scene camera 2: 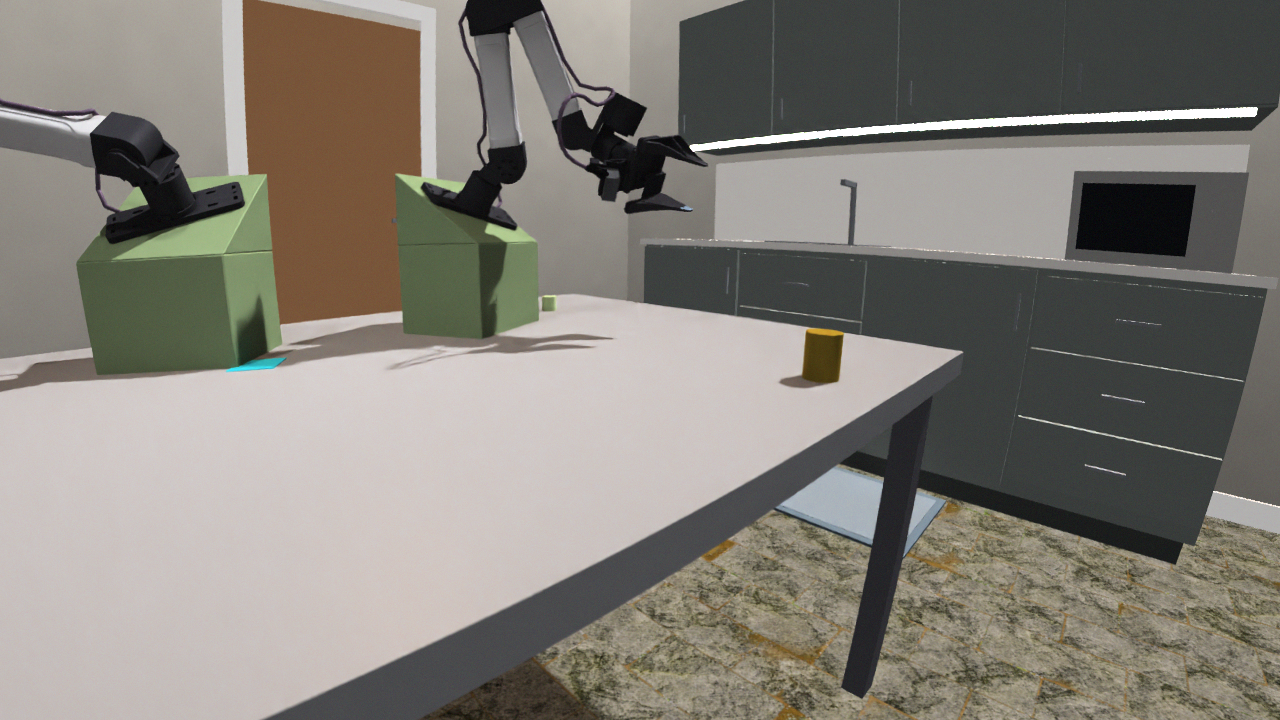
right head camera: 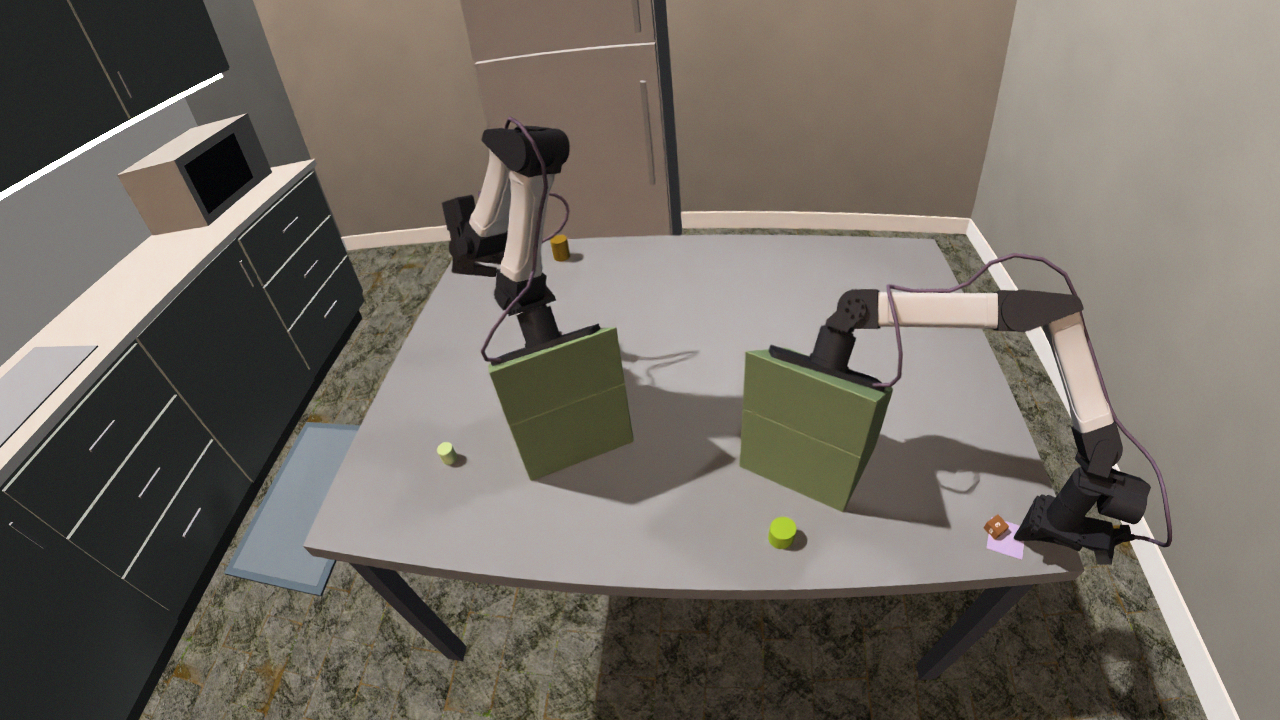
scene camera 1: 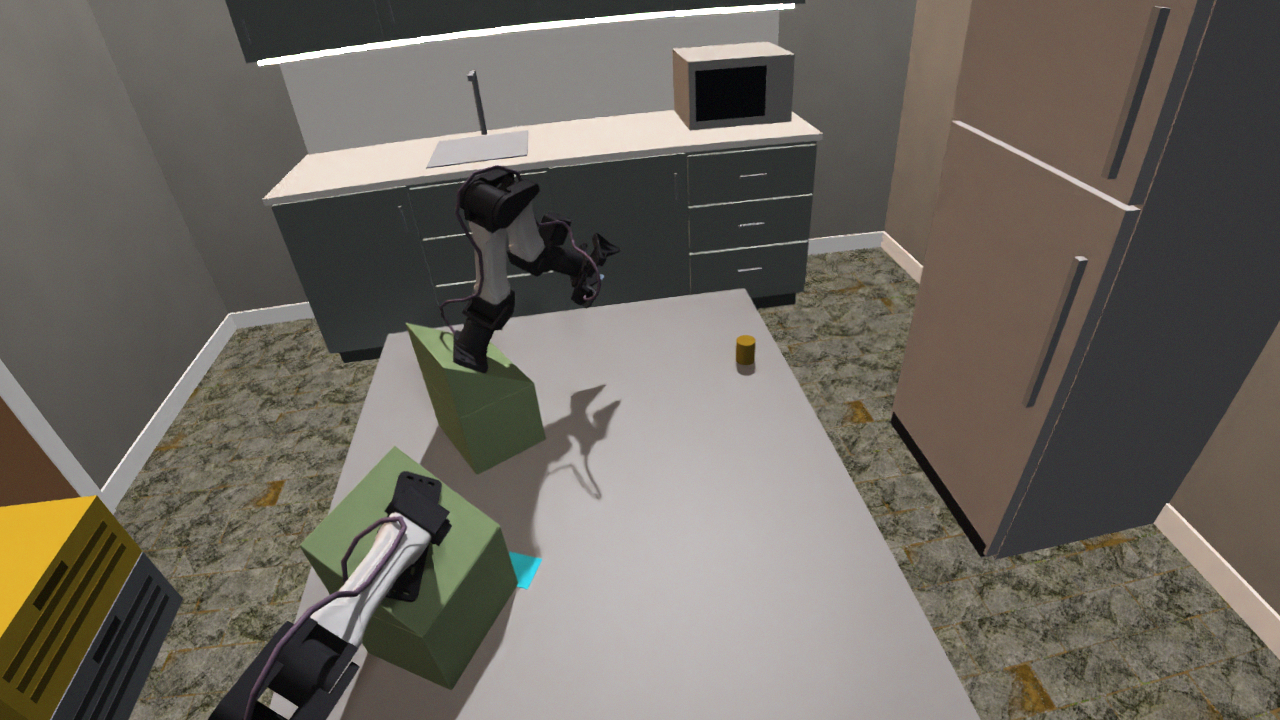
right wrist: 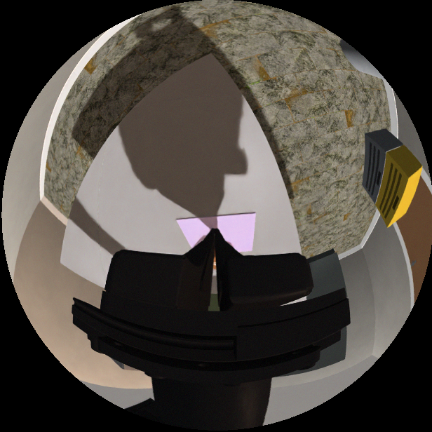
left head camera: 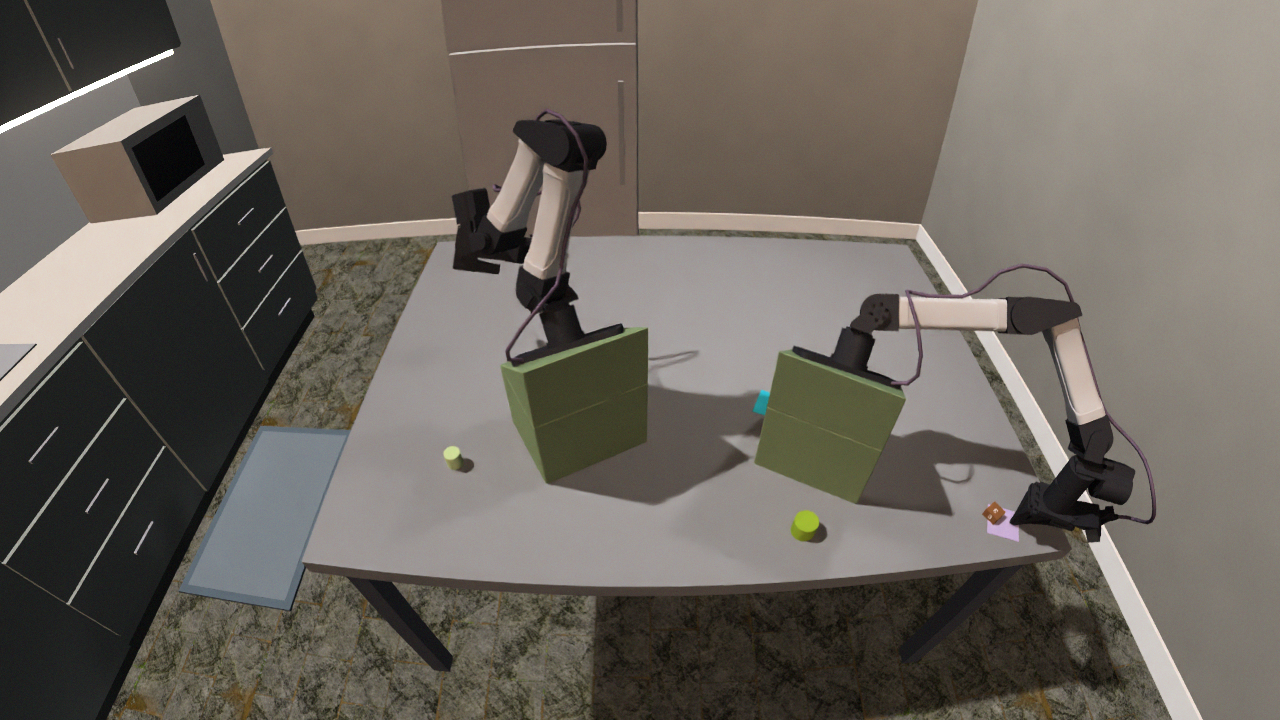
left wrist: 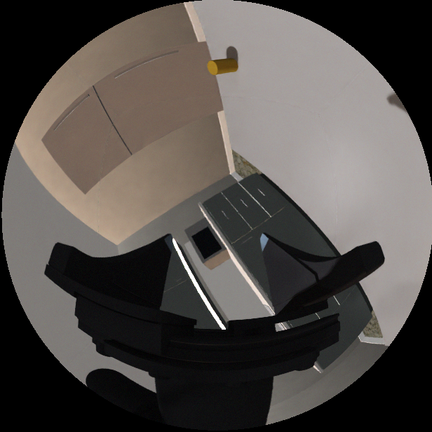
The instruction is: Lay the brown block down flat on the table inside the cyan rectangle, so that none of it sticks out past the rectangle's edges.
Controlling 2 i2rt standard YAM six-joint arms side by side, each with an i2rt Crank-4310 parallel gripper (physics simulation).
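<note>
The brown block, with white numerals, sits at the edge of a lilac rectangle, near the table's right front corner. It looks turned or tipped; a sliver of it shows behind the fingers in the right wrist view. My right gripper is shut and empty, low beside the block. The cyan rectangle is partly hidden behind the right arm's green base. My left gripper is open and empty, high above the table.
Two green base boxes carry the arms. A lime cylinder stands near the front edge, a pale green cylinder at the left. An orange cylinder stands at the far left corner.
</note>
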